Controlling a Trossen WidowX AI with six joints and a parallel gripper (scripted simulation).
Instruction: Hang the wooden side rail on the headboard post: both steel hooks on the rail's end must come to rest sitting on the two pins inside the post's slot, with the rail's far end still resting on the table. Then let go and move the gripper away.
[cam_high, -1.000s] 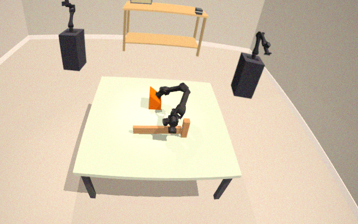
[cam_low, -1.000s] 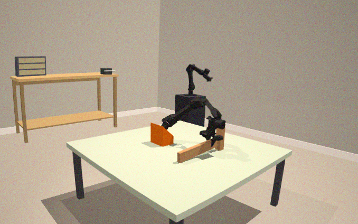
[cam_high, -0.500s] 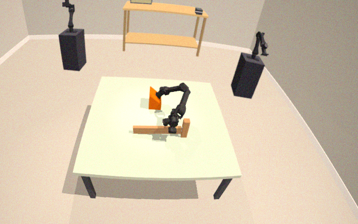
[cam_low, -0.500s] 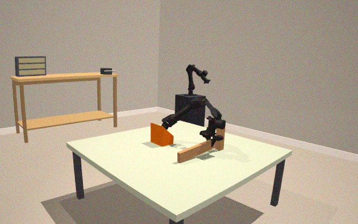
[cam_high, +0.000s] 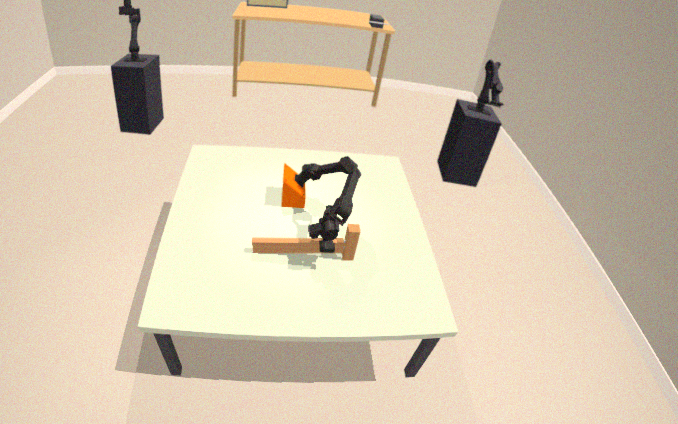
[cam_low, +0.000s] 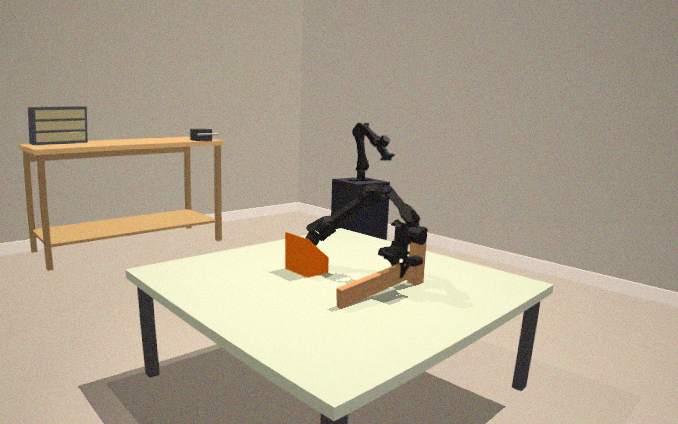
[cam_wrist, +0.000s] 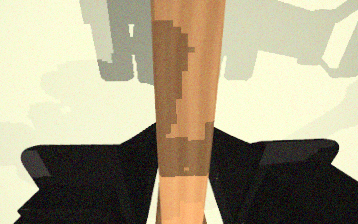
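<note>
The upright headboard post is 11 cm to the left of my gripper tip, 4 cm above it and 1 cm behind it.
</note>
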